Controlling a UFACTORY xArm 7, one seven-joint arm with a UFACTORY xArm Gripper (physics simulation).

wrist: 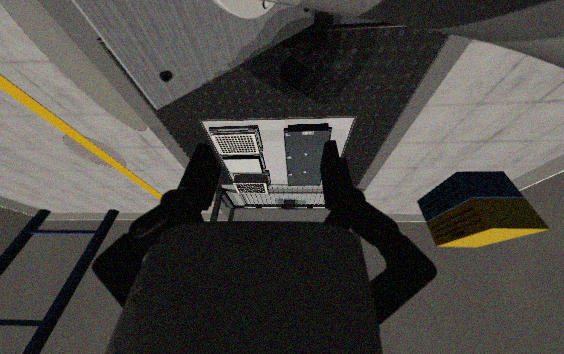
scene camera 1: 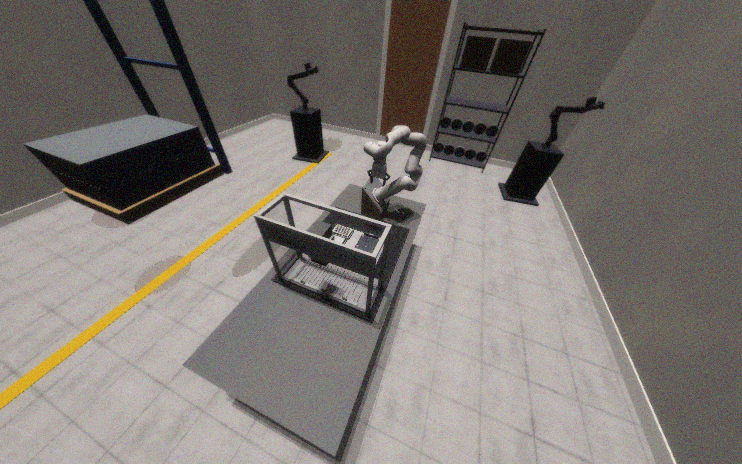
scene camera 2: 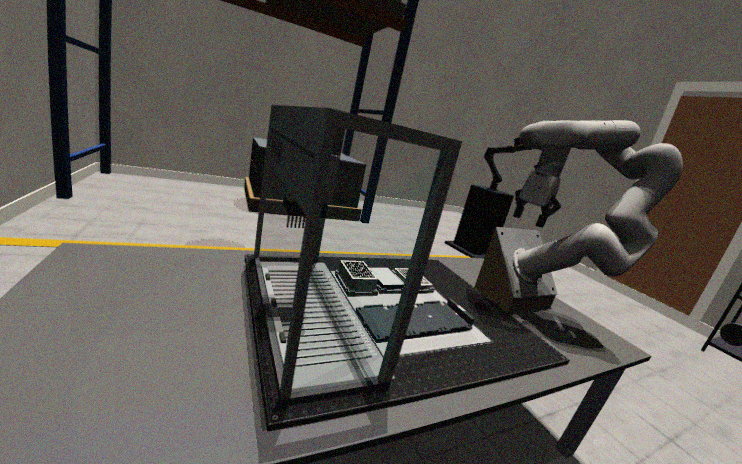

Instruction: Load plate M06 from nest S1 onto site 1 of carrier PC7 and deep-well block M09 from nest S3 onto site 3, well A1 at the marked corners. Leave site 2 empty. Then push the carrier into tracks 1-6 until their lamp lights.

Scene:
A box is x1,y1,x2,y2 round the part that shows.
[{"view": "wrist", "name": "my gripper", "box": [92,140,436,353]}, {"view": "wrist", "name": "dark flat carrier plate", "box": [284,124,331,185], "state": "on a perforated table top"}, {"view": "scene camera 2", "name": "my gripper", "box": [513,170,560,226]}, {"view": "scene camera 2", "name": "dark flat carrier plate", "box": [405,299,474,337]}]

